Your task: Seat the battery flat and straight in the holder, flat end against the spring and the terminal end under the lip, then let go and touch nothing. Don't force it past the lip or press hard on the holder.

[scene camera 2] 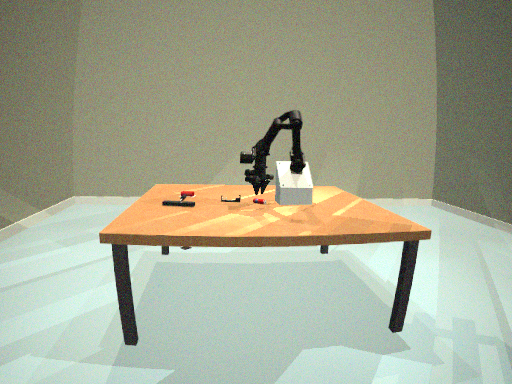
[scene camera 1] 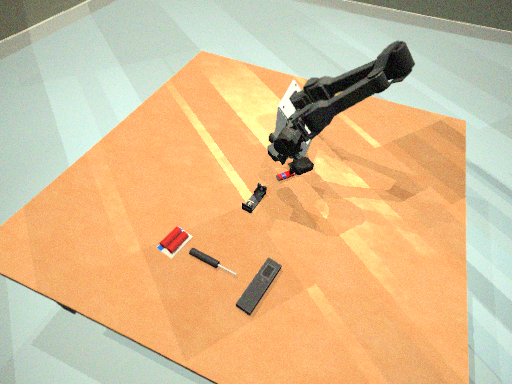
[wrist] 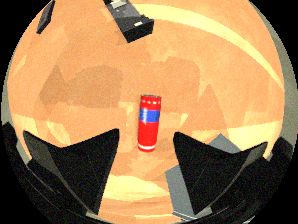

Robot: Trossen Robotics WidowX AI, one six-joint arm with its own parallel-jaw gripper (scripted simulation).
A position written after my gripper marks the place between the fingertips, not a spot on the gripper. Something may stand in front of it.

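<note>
There is my gripper [scene camera 1: 286, 169], which I can also find in the wrist view [wrist: 147, 135]. And I see a dark remote [scene camera 1: 249, 299].
</note>
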